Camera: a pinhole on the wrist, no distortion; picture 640 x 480 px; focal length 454.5 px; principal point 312.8 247.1 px. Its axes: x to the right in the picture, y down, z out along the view. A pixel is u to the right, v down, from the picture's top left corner.
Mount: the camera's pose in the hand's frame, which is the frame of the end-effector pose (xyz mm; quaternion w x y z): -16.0 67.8 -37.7 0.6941 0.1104 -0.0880 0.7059
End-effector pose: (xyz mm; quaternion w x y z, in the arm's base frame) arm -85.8 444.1 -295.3 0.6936 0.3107 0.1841 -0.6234
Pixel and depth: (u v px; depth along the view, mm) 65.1 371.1 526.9
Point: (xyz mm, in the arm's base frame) -508.8 278.1 11.9
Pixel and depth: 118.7 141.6 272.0
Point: -217.3 272.3 -216.2
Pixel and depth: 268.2 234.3 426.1
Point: -220.0 195.9 -54.8
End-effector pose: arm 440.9 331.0 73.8 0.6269 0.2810 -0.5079 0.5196
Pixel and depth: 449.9 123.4 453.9
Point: 213.8 17.5 314.0
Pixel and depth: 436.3 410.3 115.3
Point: 354.4 257.9 39.4
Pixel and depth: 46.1 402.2 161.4
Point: 477.4 205.1 56.2
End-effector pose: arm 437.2 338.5 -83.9 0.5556 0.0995 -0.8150 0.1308
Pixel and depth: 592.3 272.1 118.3
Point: 327.3 406.7 -146.3
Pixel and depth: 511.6 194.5 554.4
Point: -124.3 296.3 -234.7
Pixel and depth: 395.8 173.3 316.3
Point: 162.7 281.5 -143.2
